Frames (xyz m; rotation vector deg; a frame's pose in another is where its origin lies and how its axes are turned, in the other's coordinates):
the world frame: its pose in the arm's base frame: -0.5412 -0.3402 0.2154 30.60 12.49 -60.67
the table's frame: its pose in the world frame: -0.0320 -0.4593 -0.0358 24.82 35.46 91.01
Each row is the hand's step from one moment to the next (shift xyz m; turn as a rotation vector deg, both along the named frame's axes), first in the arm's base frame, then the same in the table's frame.
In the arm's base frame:
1: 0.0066 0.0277 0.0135 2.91 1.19 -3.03
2: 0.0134 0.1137 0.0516 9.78 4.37 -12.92
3: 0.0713 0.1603 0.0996 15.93 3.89 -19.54
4: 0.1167 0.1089 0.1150 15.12 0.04 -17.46
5: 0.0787 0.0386 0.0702 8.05 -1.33 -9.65
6: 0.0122 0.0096 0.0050 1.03 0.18 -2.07
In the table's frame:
1: 0.0232 0.0158 -0.0143 2.10 -3.59 -1.33
2: 0.0831 0.0679 -0.0652 6.46 -14.27 -6.02
3: 0.1675 0.0940 -0.0615 9.32 -22.84 -6.48
4: 0.1830 0.0722 0.0034 7.32 -21.74 -2.66
5: 0.1037 0.0331 0.0276 3.11 -12.24 -0.47
6: 0.0162 0.0011 -0.0014 0.34 -2.18 -0.73

